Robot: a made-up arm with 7 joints.
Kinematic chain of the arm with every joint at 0, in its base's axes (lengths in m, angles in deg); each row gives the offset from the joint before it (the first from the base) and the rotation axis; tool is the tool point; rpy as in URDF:
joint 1: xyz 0 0 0.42 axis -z
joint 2: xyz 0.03 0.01 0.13 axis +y
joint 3: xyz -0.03 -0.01 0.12 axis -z
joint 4: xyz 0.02 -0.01 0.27 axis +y
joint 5: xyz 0 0.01 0.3 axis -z
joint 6: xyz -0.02 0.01 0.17 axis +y
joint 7: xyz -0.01 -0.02 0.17 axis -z
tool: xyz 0 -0.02 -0.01 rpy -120.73 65.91 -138.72
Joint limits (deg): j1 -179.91..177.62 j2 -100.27..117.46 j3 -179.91..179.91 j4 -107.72..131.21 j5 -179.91..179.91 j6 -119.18..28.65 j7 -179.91..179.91
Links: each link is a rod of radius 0.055 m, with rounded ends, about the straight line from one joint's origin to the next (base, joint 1, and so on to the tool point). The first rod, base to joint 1, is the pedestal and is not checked.
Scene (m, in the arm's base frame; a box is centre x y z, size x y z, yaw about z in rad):
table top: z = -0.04
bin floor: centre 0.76 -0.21 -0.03 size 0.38 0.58 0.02 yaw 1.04
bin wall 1: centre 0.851 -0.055 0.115 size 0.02 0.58 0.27 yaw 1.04
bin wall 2: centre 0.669 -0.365 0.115 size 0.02 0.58 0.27 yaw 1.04
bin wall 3: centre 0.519 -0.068 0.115 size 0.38 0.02 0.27 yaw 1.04
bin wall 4: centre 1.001 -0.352 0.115 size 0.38 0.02 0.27 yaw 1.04
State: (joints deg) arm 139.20 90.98 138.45 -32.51 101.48 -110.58 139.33
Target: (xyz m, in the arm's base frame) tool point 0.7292 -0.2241 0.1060
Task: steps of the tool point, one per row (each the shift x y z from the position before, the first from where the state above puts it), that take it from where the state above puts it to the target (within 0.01 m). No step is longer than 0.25 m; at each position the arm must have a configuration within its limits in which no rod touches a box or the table.
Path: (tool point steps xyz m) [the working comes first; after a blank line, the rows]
Joints at the target: 37.22 106.97 106.68 -45.13 100.53 -62.87 143.72
Straight joint move there: touches bin wall 2.

1: 0.1665 -0.1452 -0.0149
2: 0.2067 -0.0938 -0.0076
3: 0.2300 -0.0298 0.0012
4: 0.2323 0.0408 0.0104
5: 0.2107 0.1106 0.0202
6: 0.1672 0.1712 0.0300
7: 0.1046 0.2143 0.0392
8: 0.0183 -0.0068 -0.1545
9: -0.0183 0.0068 -0.1617

